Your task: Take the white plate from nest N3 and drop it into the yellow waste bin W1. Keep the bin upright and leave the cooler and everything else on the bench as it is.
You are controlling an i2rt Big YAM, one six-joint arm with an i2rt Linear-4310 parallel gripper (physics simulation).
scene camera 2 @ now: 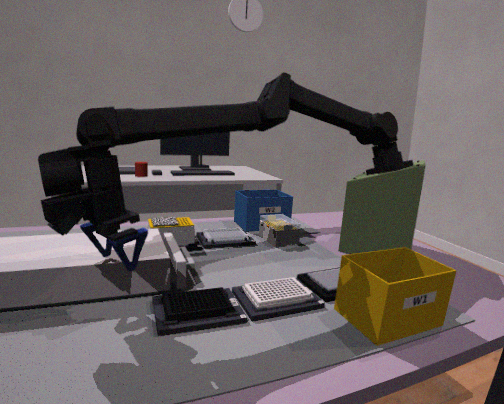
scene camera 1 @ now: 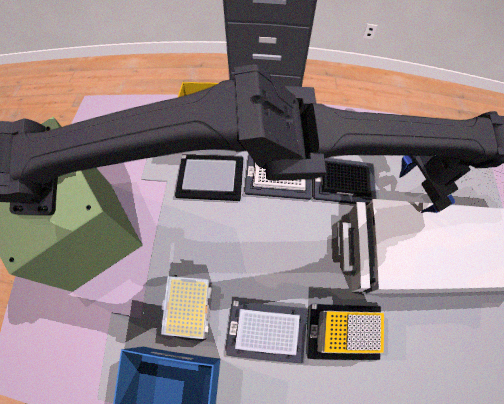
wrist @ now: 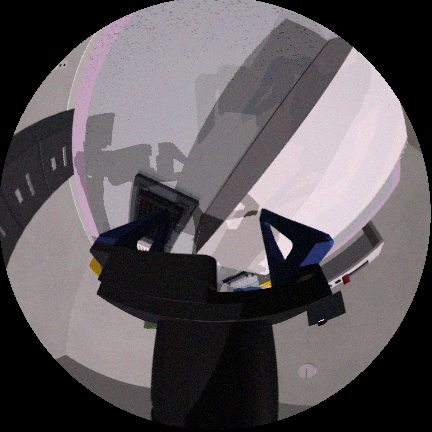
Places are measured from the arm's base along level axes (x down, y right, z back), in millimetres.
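Pixels of known places: gripper, fingertip midpoint: (scene camera 2: 119,262) (scene camera 1: 411,193) (wrist: 214,213); arm's base, link origin: (scene camera 2: 389,170) (scene camera 1: 36,182).
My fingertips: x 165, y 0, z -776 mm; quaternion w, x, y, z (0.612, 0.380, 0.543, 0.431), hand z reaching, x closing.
Observation:
Ahead of a thing's pixels: the offset from my fingertips to its top centre.
The white plate {dx +64, dy -114, dz +298 mm} (scene camera 1: 280,183) (scene camera 2: 277,291) sits in a dark nest in the row nearest the yellow bin, between a black plate {dx +64, dy -86, dz +129 mm} (scene camera 1: 345,177) (scene camera 2: 197,302) (wrist: 149,210) and a dark-framed nest; the arm hides part of it in scene camera 1. Nest labels are unreadable. The yellow bin W1 {dx -30, dy -276, dz +461 mm} (scene camera 1: 197,89) (scene camera 2: 425,318) (wrist: 95,266) stands upright, mostly hidden by the arm in scene camera 1. My gripper (scene camera 1: 421,186) (scene camera 2: 119,262) (wrist: 214,213) is open and empty, fingers pointing down, above the bench beside the black plate, near the long white unit, away from the white plate.
The long white unit {dx +7, dy +134, dz -100 mm} (scene camera 1: 440,250) (scene camera 2: 75,280) (wrist: 340,135) has a handle at its end. Across the bench are a pale plate {dx +64, dy +264, dz +362 mm} (scene camera 1: 267,331), a yellow-and-white rack {dx +13, dy +284, dz +191 mm} (scene camera 1: 354,332), a yellow-welled plate {dx +21, dy +203, dz +527 mm} (scene camera 1: 186,307) and the blue bin W2 {dx -30, dy +365, dz +564 mm} (scene camera 1: 212,380) (scene camera 2: 250,215). The green arm mount (scene camera 1: 100,245) (scene camera 2: 380,210) stands behind W1.

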